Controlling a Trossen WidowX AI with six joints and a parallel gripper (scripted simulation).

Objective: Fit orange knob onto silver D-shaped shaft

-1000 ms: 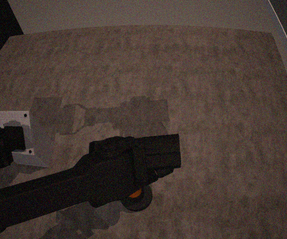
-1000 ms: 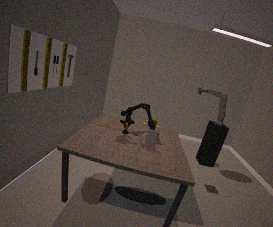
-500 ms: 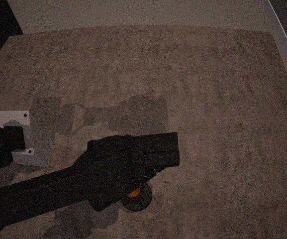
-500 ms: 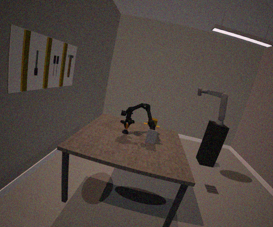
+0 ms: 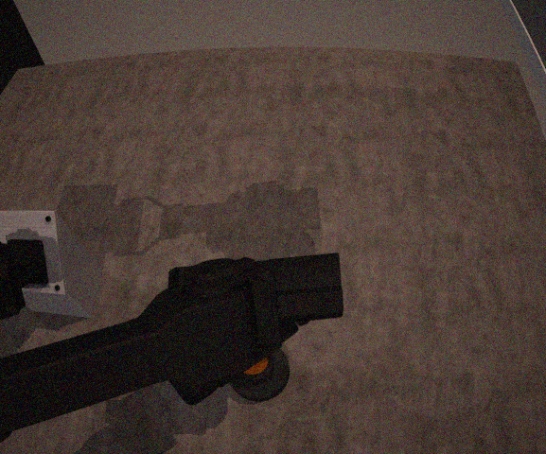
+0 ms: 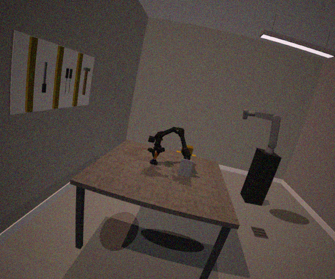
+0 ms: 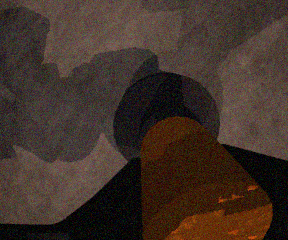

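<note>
Right now the orange knob is 30 mm above my gripper tip. The rest, counted from my gripper tip: D-shaft pedestal 40 mm below.
</note>
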